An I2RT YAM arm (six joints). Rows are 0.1 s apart.
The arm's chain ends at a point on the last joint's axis. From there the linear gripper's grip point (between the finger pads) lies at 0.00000 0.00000 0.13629 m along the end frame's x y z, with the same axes.
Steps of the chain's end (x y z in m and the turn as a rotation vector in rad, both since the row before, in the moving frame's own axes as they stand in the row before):
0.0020 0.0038 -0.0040 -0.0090 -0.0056 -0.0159
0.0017 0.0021 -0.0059 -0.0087 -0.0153 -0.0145
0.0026 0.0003 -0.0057 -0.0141 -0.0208 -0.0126
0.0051 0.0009 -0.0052 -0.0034 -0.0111 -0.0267
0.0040 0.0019 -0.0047 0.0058 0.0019 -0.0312
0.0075 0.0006 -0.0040 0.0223 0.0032 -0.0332
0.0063 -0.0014 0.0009 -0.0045 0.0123 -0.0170
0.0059 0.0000 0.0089 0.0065 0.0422 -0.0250
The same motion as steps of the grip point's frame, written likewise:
0.0012 0.0050 -0.0040 -0.0090 -0.0056 -0.0159
-0.0004 0.0033 -0.0059 -0.0087 -0.0153 -0.0145
-0.0002 0.0022 -0.0057 -0.0141 -0.0208 -0.0126
0.0036 0.0014 -0.0052 -0.0034 -0.0111 -0.0267
0.0042 0.0011 -0.0047 0.0058 0.0019 -0.0312
0.0079 -0.0024 -0.0040 0.0223 0.0032 -0.0332
0.0080 -0.0008 0.0009 -0.0045 0.0123 -0.0170
0.0116 -0.0010 0.0088 0.0065 0.0422 -0.0250

